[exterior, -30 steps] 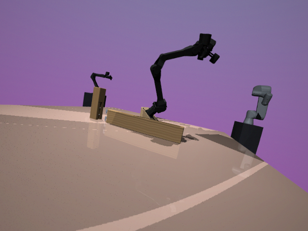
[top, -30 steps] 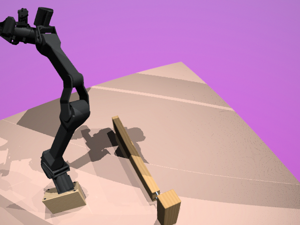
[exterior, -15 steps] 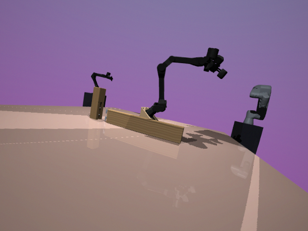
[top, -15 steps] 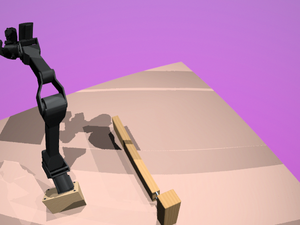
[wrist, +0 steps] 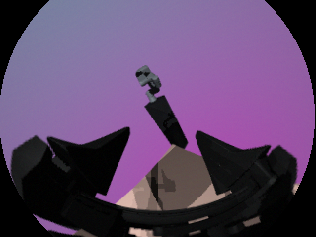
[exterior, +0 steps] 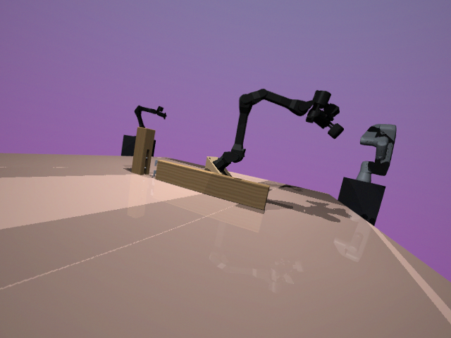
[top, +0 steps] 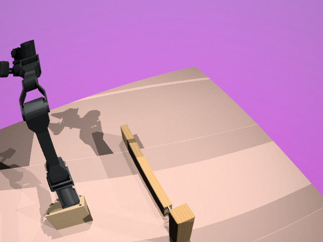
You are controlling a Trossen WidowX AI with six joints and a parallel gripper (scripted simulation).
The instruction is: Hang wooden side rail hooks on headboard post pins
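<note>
My gripper tip is 36 cm short of the wooden headboard post, 77 cm to the left of it and 28 cm above it.
</note>
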